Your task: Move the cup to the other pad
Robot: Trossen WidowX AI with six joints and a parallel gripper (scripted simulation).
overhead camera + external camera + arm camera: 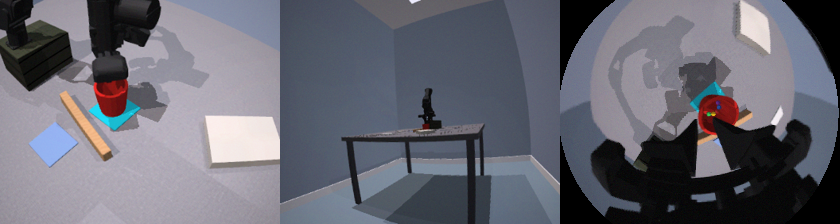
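Now: gripper tip 30 mm above the red cup, 20 mm to the left of it and 20 mm short of it. Also, from my gripper tip: wooden bar 100 mm to the right, 70 mm below, 10 mm ahead; pale blue pad 180 mm to the right, 80 mm below; cyan pad 80 mm below, 30 mm ahead, 10 mm to the right.
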